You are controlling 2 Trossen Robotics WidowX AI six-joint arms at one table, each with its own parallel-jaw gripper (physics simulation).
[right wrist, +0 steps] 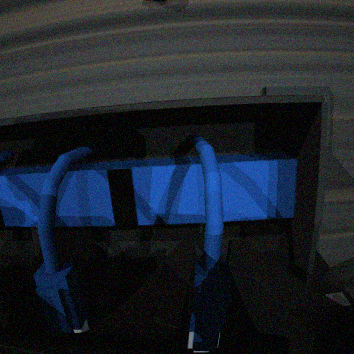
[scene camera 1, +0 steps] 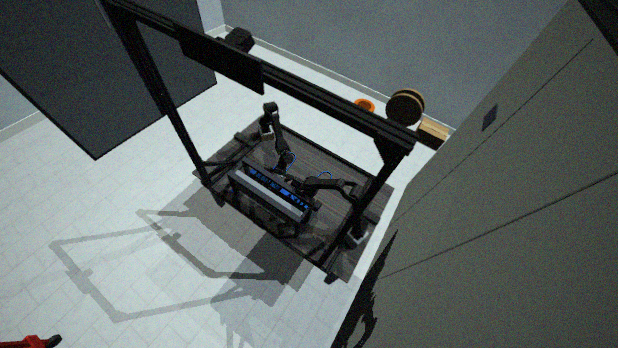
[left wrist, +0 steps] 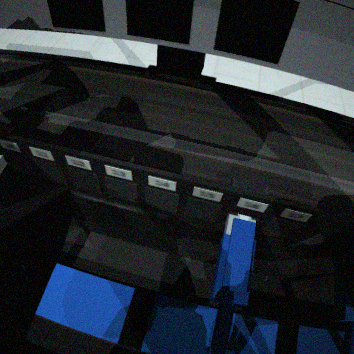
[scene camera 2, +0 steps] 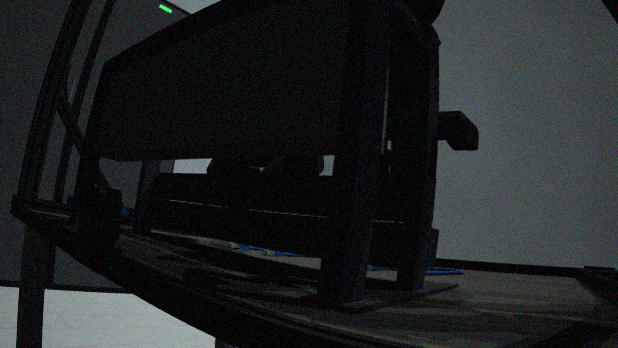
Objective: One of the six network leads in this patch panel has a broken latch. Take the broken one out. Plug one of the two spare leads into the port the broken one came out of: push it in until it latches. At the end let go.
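Places are measured from the left arm's base along level axes (x ahead, y left, z up), in metres.
Pixels of known places: left gripper, between the fingertips: (scene camera 1: 274,186) (left wrist: 200,206) (scene camera 2: 233,174); right gripper, between the fingertips: (right wrist: 209,250) (scene camera 1: 305,203); left arm's base, origin of its link: (scene camera 1: 265,129); right arm's base, origin of its link: (scene camera 1: 357,232).
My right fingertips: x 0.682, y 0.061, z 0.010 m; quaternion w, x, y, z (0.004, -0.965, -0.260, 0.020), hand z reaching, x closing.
Ahead of a thing's pixels: the offset from my right fingertips to its top centre. "*": to the spot under its first point.
The patch panel {dx -0.104, dy -0.154, dz +0.183 m} (scene camera 1: 263,193) stands across the dark table, with numbered ports in the left wrist view (left wrist: 161,183). In the right wrist view two blue leads arch out of the panel. One lead {dx -0.060, dy -0.015, dz +0.009 m} (right wrist: 49,211) is at the left and one lead {dx -0.014, dy +0.018, dz +0.008 m} (right wrist: 213,197) is in the middle. My right gripper (scene camera 1: 296,186) (right wrist: 209,250) is shut on the middle lead's plug {* dx +0.006, dy -0.013, dz +0.015 m} (right wrist: 205,309). My left gripper (scene camera 1: 283,172) is open and empty, close in front of a blue plug {* dx -0.179, dy -0.155, dz +0.015 m} (left wrist: 240,246) that sits in the port marked 16. Scene camera 2 is too dark to show either gripper.
Two blue spare leads (scene camera 1: 292,159) {* dx -0.224, dy +0.250, dz -0.073 m} (scene camera 1: 325,173) lie on the table behind the panel; they also show in scene camera 2 (scene camera 2: 252,248) (scene camera 2: 442,271). A black gantry frame (scene camera 1: 328,100) spans the table. A cable reel (scene camera 1: 405,106) hangs at its right end.
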